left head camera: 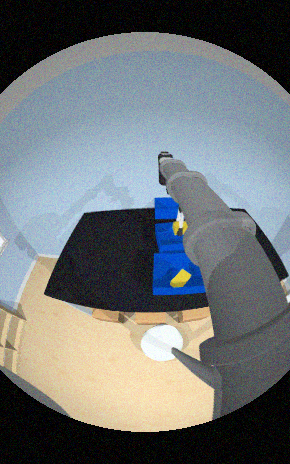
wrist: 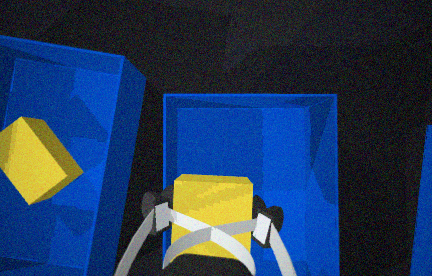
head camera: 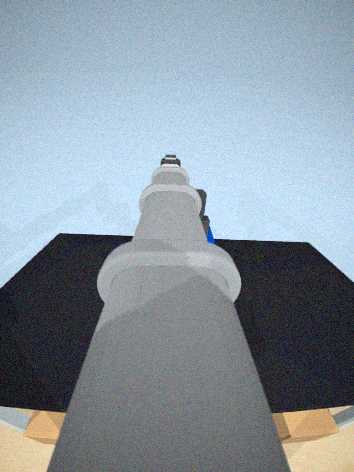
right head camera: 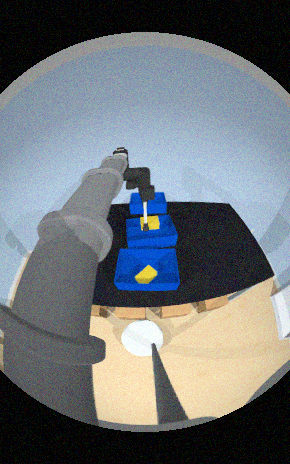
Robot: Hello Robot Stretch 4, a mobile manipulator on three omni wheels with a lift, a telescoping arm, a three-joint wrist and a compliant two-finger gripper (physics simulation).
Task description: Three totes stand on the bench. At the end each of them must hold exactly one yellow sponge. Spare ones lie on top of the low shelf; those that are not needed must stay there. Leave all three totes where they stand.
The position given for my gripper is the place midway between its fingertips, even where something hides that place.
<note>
In view: my gripper (wrist: 212, 205), a blue box (right head camera: 130, 261) and a blue box (right head camera: 166, 235).
</note>
